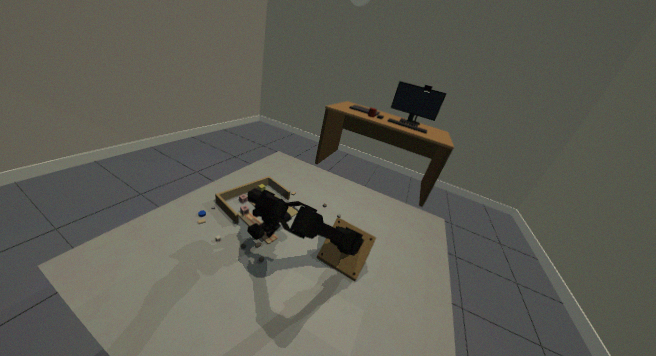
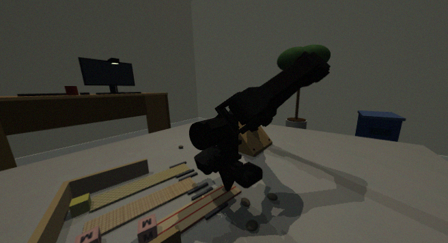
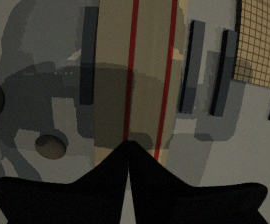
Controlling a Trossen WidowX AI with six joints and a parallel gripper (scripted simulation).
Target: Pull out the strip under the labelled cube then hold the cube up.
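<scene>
Now: gripper tip 9 cm short of the red-lined strip and 1 cm to the left of it. The rest, counted from my gripper tip: blue disc (32 cm ahead, 11 cm to the left).
</scene>
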